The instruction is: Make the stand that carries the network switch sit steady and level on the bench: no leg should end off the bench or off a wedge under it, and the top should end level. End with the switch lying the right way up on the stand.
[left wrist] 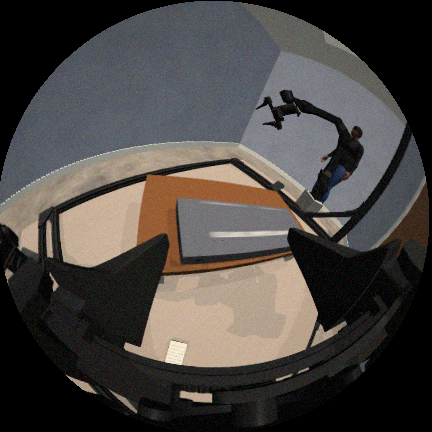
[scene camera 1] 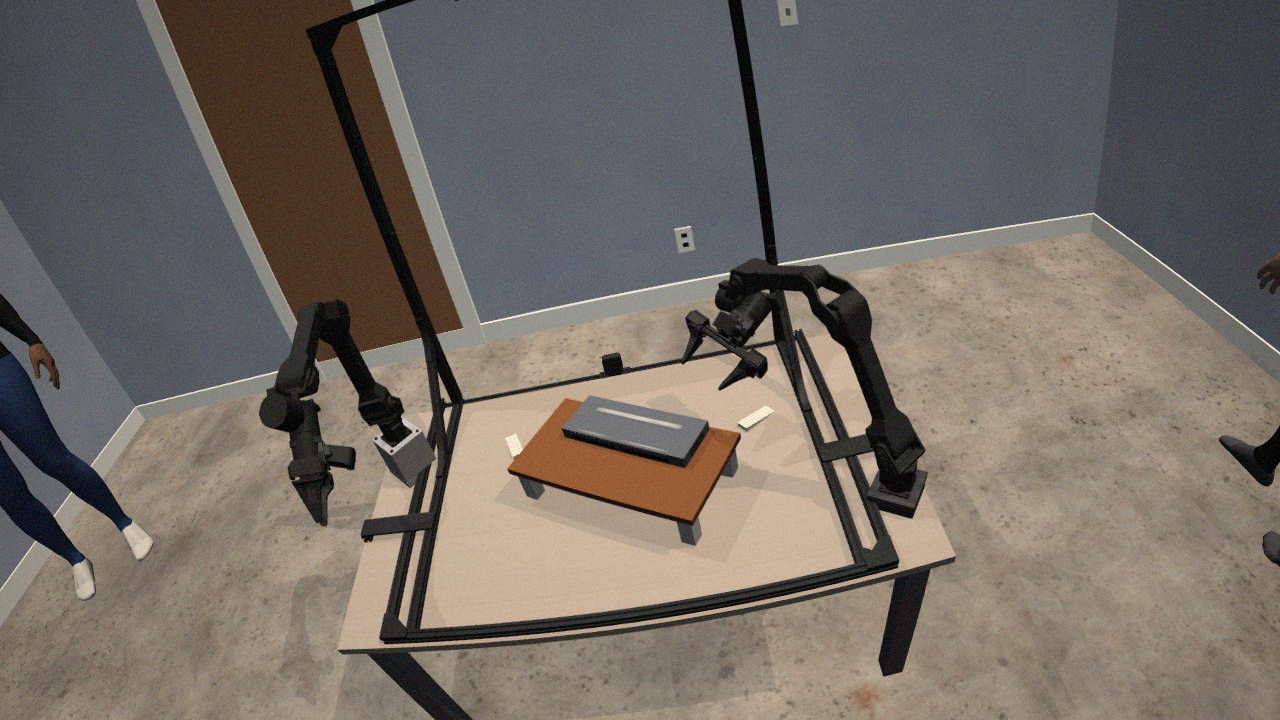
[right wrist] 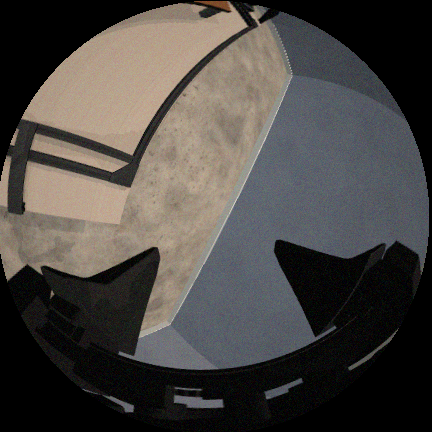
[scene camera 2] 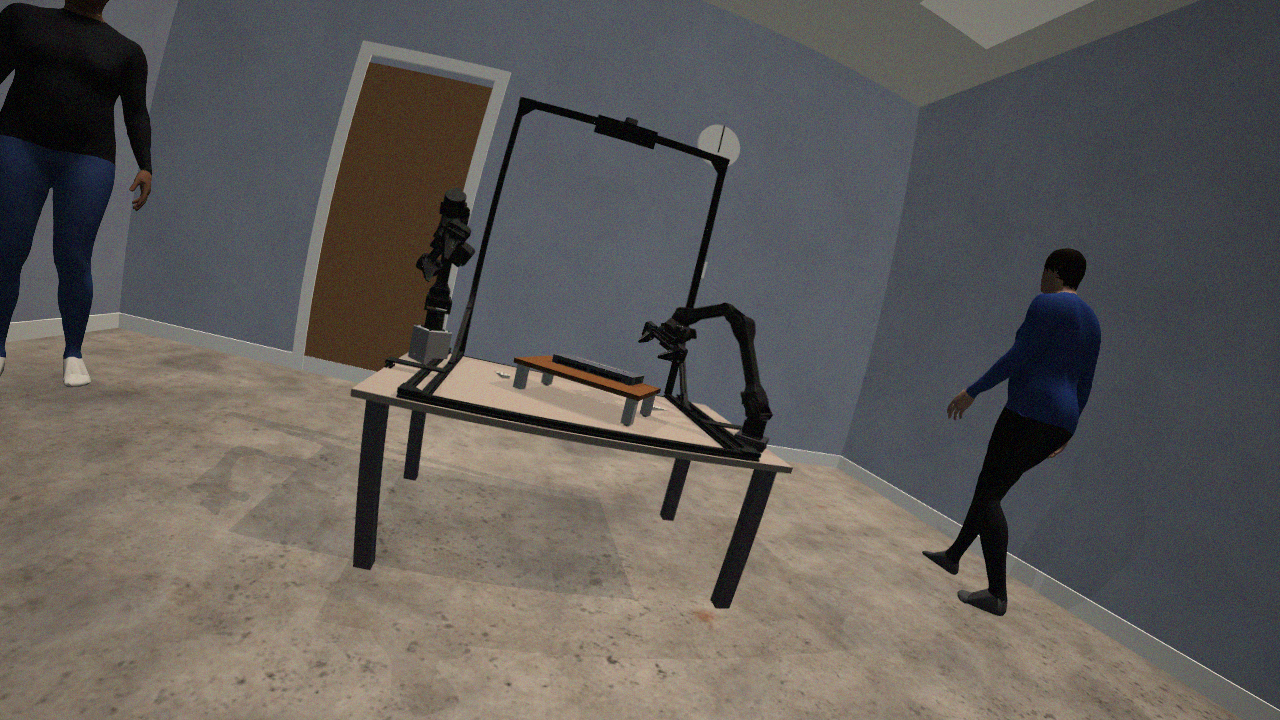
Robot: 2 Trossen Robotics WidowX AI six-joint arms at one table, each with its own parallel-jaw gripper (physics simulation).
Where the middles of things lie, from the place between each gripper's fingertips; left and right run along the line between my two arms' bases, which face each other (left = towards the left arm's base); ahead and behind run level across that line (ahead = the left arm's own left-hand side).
My left gripper is now 14 cm to the left of the dark grey network switch (scene camera 1: 671,438), 10 cm above it and 5 cm short of it. Round my left hand: stand (scene camera 1: 663,490): 16 cm to the right, 16 cm below, 10 cm ahead.
Now: right hand 440 mm past the stand, 370 mm to the right of it and 270 mm above it. From my right hand the other things lie so: dark grey network switch: 490 mm behind, 380 mm to the left, 210 mm below.
